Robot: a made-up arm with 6 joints.
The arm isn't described. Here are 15 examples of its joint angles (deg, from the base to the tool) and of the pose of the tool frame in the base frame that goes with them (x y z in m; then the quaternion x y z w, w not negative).
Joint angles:
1: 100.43 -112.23 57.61 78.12 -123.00 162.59
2: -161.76 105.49 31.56 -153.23 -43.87 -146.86
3: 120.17 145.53 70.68 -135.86 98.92 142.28
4: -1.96 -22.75 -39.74 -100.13 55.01 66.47
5: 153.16 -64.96 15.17 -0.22 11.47 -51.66
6: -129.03 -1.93 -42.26 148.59 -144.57 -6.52
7: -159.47 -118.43 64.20 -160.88 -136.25 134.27
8: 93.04 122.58 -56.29 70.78 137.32 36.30
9: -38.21 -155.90 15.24 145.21 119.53 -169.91
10: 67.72 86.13 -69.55 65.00 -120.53 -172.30
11: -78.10 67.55 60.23 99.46 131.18 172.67
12: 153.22 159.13 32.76 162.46 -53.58 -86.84
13: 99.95 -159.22 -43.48 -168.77 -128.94 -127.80
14: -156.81 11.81 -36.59 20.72 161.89 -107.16
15: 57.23 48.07 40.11 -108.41 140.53 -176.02
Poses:
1: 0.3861 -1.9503 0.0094 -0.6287 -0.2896 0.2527 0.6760
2: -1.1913 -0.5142 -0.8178 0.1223 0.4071 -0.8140 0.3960
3: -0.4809 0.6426 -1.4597 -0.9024 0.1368 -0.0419 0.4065
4: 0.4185 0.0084 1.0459 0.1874 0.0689 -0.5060 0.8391
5: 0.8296 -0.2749 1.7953 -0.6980 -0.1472 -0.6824 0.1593
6: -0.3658 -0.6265 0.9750 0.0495 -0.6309 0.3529 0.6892
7: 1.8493 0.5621 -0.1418 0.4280 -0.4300 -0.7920 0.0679
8: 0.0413 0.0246 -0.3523 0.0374 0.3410 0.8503 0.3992
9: -1.0307 0.9465 -0.5645 -0.4432 -0.3002 -0.1475 0.8317
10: 0.1743 0.2812 -0.0176 -0.6600 -0.2023 -0.1963 0.6964
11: 0.4306 -1.9402 0.8367 0.7207 0.3792 0.2489 0.5243
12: 0.0508 -0.1637 -1.4343 0.6336 0.4431 -0.6064 0.1858
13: 0.0105 -0.7941 0.1913 -0.6765 0.3763 0.6303 0.0594
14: -0.8614 -0.2375 0.8368 -0.2487 -0.5226 -0.1229 0.8062
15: 0.9122 1.4926 0.9023 -0.5956 0.5850 -0.3445 0.4294
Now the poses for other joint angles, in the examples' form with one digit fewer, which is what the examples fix.
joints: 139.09 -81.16 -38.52 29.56 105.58 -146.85
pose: 0.432 -0.226 1.250 -0.196 -0.131 -0.591 0.771
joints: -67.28 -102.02 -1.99 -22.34 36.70 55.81
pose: -0.582 1.080 1.089 -0.492 -0.698 -0.500 0.144
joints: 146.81 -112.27 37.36 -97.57 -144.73 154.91
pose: 1.486 -0.993 0.551 -0.165 0.863 0.437 0.194
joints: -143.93 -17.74 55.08 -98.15 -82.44 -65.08
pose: -0.032 -0.046 2.328 0.572 -0.326 -0.257 0.707
